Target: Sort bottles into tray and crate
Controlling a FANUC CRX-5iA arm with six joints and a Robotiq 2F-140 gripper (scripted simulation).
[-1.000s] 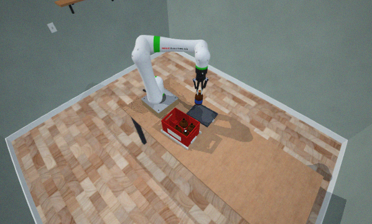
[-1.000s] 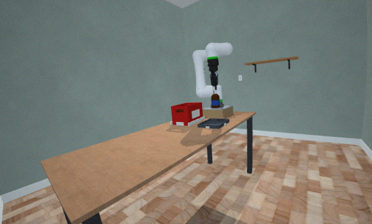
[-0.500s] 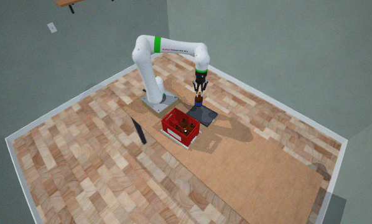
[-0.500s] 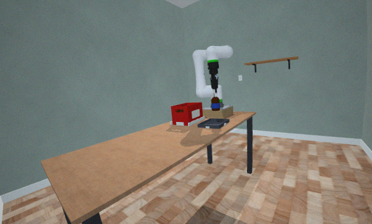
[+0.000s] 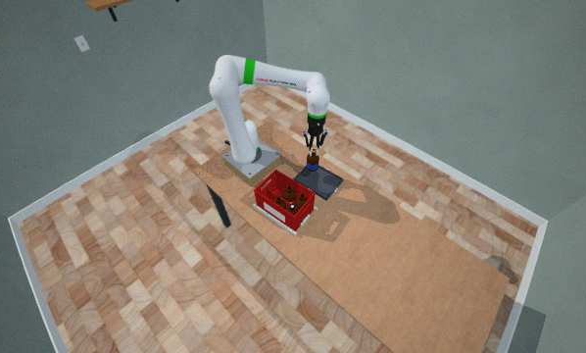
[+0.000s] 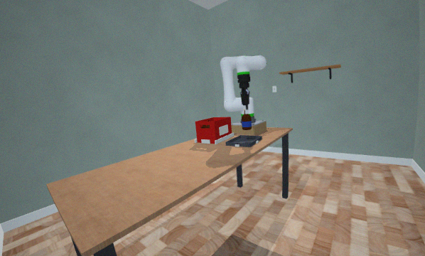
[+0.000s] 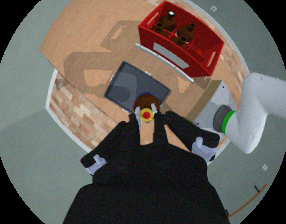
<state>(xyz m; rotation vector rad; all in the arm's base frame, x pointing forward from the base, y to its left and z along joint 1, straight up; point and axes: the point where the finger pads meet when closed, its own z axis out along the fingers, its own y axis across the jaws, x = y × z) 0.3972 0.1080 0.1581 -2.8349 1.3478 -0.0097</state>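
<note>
Right now my hand is 7 cm above the capped brown bottle. The rest, counted from my hand: crate (2 cm behind, 29 cm to the right, 16 cm below); dark tray (5 cm ahead, 1 cm to the right, 23 cm below).
</note>
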